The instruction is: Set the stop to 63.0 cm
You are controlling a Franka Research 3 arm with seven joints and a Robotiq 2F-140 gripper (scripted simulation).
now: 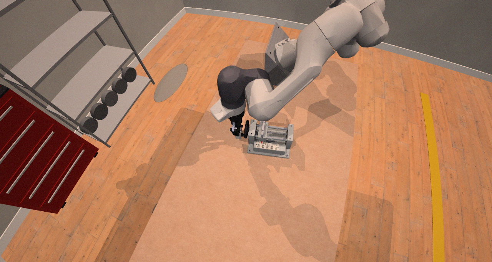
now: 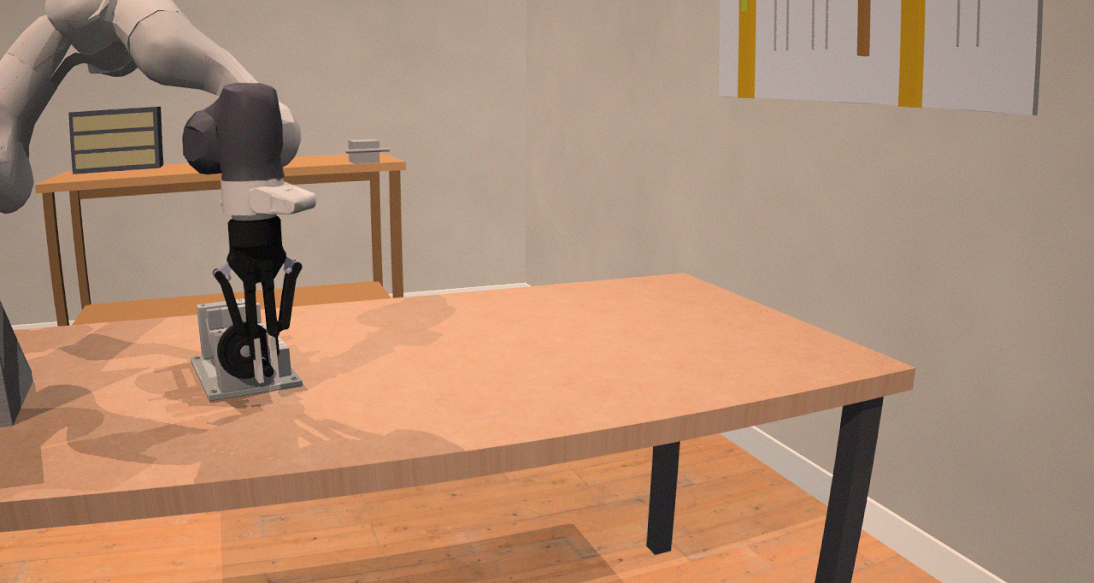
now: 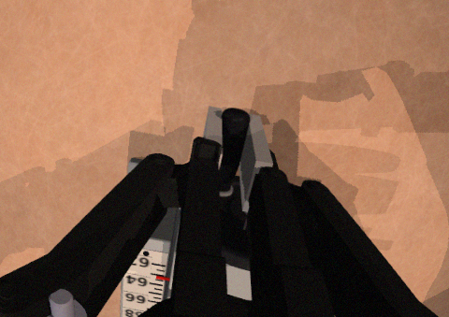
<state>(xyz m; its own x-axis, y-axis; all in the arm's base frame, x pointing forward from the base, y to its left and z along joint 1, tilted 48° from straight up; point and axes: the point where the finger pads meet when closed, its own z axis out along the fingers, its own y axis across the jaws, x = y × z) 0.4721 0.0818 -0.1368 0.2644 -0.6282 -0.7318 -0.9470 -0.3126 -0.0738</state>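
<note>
My hand is 100 mm to the right of the sliding stop, 40 mm past it and 20 mm below it. From my hand the other things lie so: black handwheel 20 mm to the left, 10 mm below, 10 mm behind.
</note>
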